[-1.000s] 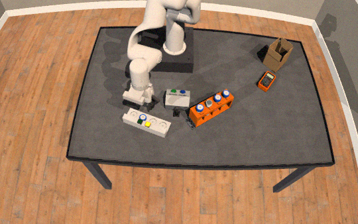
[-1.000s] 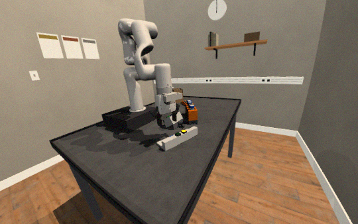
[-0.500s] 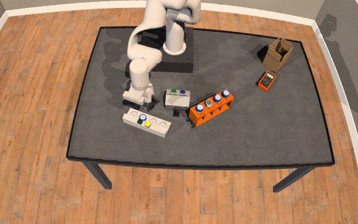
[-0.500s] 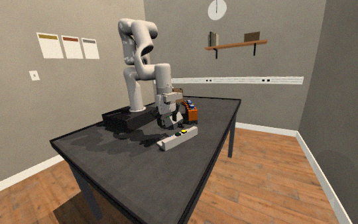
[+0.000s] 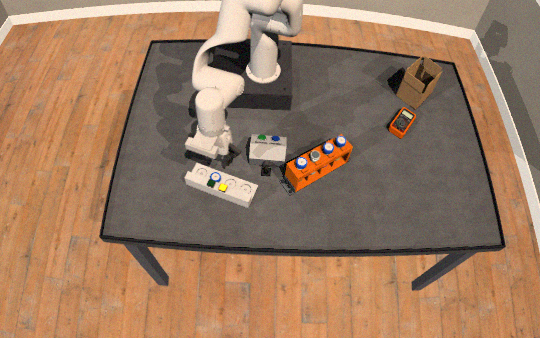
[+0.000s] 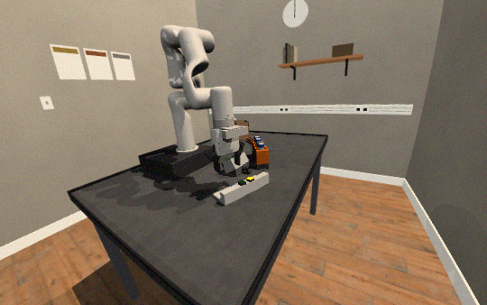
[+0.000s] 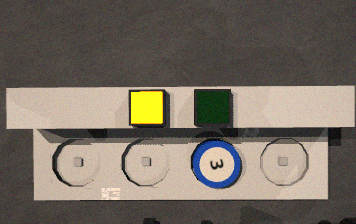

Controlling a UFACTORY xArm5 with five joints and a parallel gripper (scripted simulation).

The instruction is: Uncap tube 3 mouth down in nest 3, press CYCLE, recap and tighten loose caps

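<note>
Right now the cap 3 is 30 mm ahead of my hand and 90 mm below it. Also, from my hand: blue key 100 mm behind, 180 mm to the left, 40 mm below; then grey key housing 90 mm behind, 160 mm to the left, 50 mm below; then green key 110 mm behind, 140 mm to the left, 40 mm below.
</note>
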